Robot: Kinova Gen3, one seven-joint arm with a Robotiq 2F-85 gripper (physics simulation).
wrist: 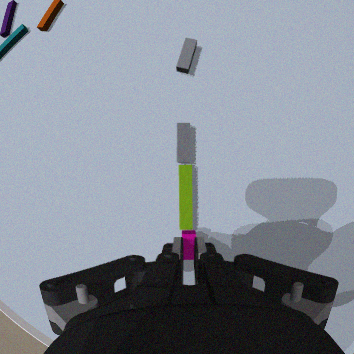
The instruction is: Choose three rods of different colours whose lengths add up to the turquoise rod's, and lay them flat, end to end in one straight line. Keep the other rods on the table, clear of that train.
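Frame: origin at the arm's base, x right, y down, z ahead, level; centimetres.
Where they show: gripper, fingertip midpoint: (188, 248).
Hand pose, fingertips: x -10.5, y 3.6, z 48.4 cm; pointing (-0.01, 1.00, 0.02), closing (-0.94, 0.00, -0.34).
Each offset is from my fingertips to the top centre of the thing. "spot": to the spot under its first point.
My gripper (188, 248) is shut on a magenta rod @(dx +0.1, dy -0.6, dz -0.3 cm) (188, 244) at the lower middle of the wrist view. The magenta rod points along the line of a lime green rod @(dx +1.5, dy +1.1, dz -3.4 cm) (185, 197), its far end right by the green rod's near end; whether they touch is not clear. A grey rod @(dx +3.0, dy +1.1, dz -7.3 cm) (183, 143) lies at the green rod's other end, in line with it, with at most a thin gap. Part of the turquoise rod @(spot: dx +25.8, dy +1.7, dz -13.0 cm) (13, 41) shows at the upper left edge. The fingers hide the near part of the magenta rod.
A second grey rod @(dx +5.3, dy +1.1, dz -14.5 cm) (187, 55) lies apart, beyond the row and slightly tilted. An orange rod @(dx +21.8, dy +1.1, dz -16.7 cm) (50, 15) and a purple rod @(dx +30.0, dy +1.1, dz -16.6 cm) (8, 18) lie at the upper left near the turquoise one. The table's curved edge (25, 327) shows at the lower left. Gripper shadows fall at the right.
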